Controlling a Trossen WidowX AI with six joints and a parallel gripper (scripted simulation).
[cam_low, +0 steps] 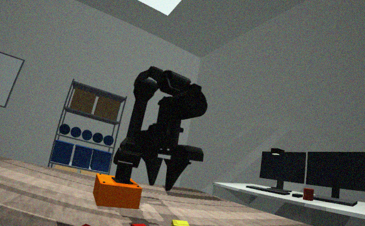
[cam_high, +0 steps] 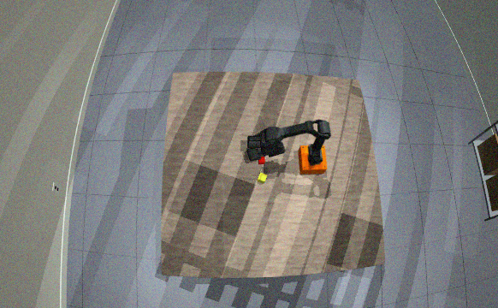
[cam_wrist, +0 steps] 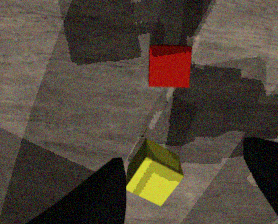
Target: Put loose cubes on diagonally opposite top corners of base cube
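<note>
My gripper tip is 10 mm short of the yellow cube, 80 mm to the right of it and 110 mm above it.
</note>
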